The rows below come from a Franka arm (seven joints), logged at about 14 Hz.
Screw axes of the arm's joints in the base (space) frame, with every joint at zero. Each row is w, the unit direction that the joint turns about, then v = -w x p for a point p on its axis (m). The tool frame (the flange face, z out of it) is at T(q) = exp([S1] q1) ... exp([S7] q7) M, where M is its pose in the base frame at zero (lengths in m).
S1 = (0, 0, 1, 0, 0, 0)
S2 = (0, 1, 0, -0.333, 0, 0)
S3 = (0, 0, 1, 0, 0, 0)
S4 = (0, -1, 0, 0.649, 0, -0.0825)
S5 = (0, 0, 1, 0, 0, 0)
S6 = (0, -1, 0, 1.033, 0, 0)
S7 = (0, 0, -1, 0, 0.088, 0)
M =
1 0 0 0.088
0 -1 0 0
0 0 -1 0.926
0 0 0 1
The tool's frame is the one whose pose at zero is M.
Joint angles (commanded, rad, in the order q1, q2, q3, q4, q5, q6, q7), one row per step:
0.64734, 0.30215, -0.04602, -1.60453, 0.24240, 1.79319, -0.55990
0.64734, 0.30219, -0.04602, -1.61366, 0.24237, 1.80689, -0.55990
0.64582, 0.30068, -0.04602, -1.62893, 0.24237, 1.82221, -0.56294
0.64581, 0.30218, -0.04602, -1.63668, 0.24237, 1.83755, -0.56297
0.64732, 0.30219, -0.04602, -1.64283, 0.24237, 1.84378, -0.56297
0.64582, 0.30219, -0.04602, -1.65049, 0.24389, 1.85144, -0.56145
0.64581, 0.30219, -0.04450, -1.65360, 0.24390, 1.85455, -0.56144
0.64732, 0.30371, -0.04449, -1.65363, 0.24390, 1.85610, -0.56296
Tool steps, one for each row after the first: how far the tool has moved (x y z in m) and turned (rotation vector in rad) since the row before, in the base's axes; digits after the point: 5 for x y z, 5 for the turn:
0.00030, -0.00029, -0.00328, 0.00144, -0.00407, -0.00303
0.00005, -0.00175, -0.00502, 0.00029, -0.00202, -0.00203
0.00073, -0.00004, -0.00343, 0.00210, -0.00547, -0.00332
-0.00076, 0.00040, -0.00241, -0.00050, -0.00023, 0.00012
0.00025, -0.00115, -0.00297, 0.00019, 0.00077, -0.00525
-0.00063, 0.00051, -0.00122, 0.00009, 0.00019, 0.00073
-0.00029, 0.00093, -0.00087, 0.00011, -0.00028, 0.00267

